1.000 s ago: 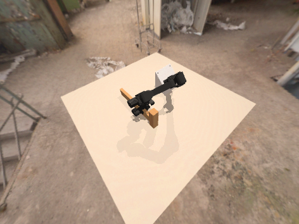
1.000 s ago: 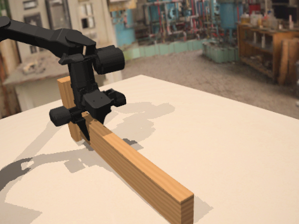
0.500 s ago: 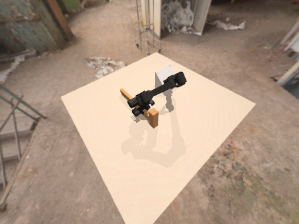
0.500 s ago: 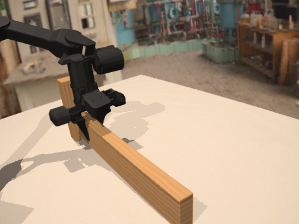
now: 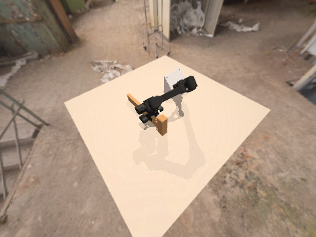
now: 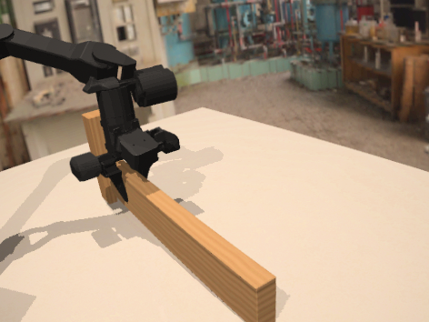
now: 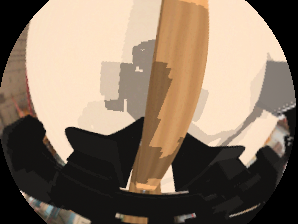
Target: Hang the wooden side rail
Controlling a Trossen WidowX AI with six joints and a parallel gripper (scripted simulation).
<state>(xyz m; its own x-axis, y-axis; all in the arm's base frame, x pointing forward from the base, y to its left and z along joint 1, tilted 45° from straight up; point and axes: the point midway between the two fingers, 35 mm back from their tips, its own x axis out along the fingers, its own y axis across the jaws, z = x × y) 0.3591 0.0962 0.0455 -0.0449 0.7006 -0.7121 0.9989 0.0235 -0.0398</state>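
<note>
Now: gripper tip 110 mm to the right of the headboard post and 40 mm below it.
</note>
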